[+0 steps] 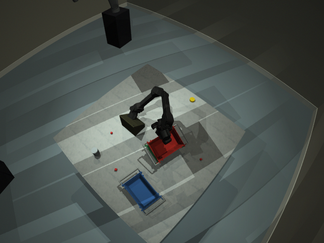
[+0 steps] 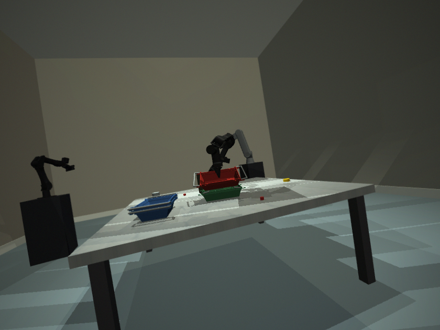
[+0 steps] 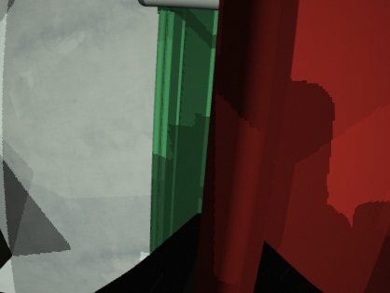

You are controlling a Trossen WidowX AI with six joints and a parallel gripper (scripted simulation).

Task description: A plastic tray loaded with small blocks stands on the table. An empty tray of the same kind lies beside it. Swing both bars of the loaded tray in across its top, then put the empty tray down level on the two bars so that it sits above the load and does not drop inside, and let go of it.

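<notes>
The red tray lies 7 cm ahead of my gripper tip, 3 cm to the right of it and 1 cm above it. Round my gripper tip: yellow disc: 56 cm to the left, 12 cm below, 1 cm behind; grey cylinder: 39 cm to the right, 39 cm behind, 9 cm below.
</notes>
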